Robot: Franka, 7 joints.
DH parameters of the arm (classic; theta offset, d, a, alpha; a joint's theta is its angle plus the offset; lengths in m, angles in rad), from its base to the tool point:
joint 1: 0 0.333 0 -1.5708
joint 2: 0 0 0 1.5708
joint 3: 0 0.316 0.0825 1.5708
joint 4: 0 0 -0.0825 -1.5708
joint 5: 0 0.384 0 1.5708
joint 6: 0 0 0.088 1.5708
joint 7: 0 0.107 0 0
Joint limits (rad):
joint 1: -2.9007..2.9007
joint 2: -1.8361..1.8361
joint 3: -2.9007..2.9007
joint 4: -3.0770..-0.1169
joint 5: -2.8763..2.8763
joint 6: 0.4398..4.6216
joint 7: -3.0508..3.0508
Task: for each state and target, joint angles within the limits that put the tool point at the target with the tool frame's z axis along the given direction. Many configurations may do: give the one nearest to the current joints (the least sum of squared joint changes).
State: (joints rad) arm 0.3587 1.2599 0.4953 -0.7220 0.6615 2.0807 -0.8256
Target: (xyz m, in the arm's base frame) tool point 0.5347 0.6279 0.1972 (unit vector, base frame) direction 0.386 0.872 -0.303
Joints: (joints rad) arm 0.6978 1.4355 0.7870 -0.6306 1.0436 3.1390 -0.8256
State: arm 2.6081 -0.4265 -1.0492 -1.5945 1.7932 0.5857 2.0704
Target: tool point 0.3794 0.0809 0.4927 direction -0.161 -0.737 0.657
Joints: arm 2.0020 -1.2117 -1.5688 -2.4764 1.8903 0.4398 2.0704
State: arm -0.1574 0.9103 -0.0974 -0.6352 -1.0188 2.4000 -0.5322
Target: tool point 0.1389 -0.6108 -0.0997 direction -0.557 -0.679 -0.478
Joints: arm -0.8576 1.4464 -0.5847 -1.3906 -1.4119 2.6687 -0.5322
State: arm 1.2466 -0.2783 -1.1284 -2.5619 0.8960 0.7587 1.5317
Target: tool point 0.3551 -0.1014 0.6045 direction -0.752 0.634 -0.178
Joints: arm 1.0194 -0.5385 -1.2046 -1.8865 0.6552 0.6739 1.5317
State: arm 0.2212 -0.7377 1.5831 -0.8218 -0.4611 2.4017 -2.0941
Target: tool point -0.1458 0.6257 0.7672 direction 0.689 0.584 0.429
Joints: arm -0.3110 -0.9071 1.2951 -1.3414 -0.9020 2.6075 -2.0941
